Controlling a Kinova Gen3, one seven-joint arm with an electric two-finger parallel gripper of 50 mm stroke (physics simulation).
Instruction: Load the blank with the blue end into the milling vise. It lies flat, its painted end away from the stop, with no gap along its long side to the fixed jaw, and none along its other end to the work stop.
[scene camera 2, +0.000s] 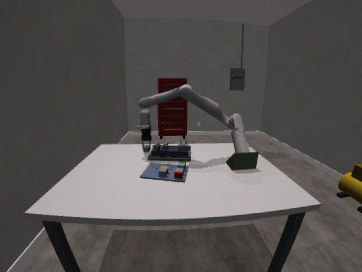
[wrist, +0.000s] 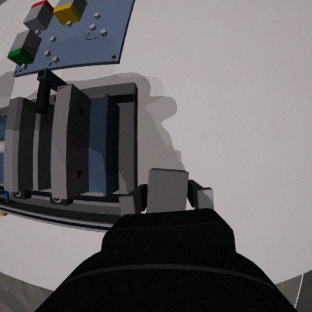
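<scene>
My gripper (scene camera 2: 146, 148) (wrist: 166, 190) is shut on a grey blank (wrist: 168, 187); its blue end does not show in the wrist view. The gripper points down, low beside the left end of the milling vise (scene camera 2: 170, 155) in the scene view. In the wrist view the blank is right of the vise's near right corner, outside the jaws. The vise's two upright grey jaws stand apart; the plate with two holes (wrist: 70, 145) looks like the fixed jaw, the other jaw (wrist: 19, 145) is left of it. The black work stop (wrist: 43, 95) reaches in at the jaws' far end.
A blue board (scene camera 2: 150, 174) (wrist: 109, 47) with small pegs lies beside the vise. It bears blanks with red (scene camera 2: 178, 174) (wrist: 39, 19), yellow (scene camera 2: 163, 171) (wrist: 70, 12) and green (scene camera 2: 182, 164) (wrist: 23, 48) ends. A green block (scene camera 2: 243, 161) stands at the arm's base.
</scene>
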